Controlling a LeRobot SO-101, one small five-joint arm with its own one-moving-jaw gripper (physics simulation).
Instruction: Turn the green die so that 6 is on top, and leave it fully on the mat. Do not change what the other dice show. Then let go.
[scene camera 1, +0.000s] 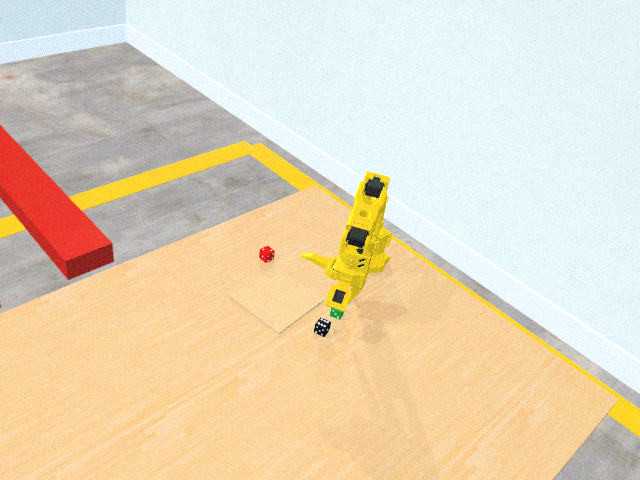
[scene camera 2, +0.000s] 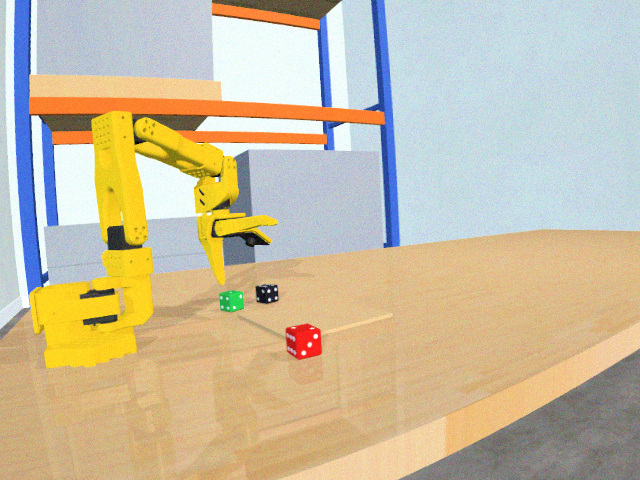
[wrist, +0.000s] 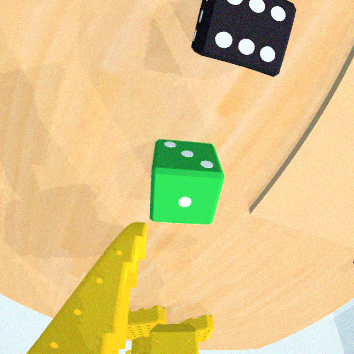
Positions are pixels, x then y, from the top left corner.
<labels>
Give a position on a red die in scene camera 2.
At 303, 341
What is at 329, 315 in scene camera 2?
A wooden mat.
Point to a green die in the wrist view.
186, 177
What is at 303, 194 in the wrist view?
A wooden mat.
</labels>
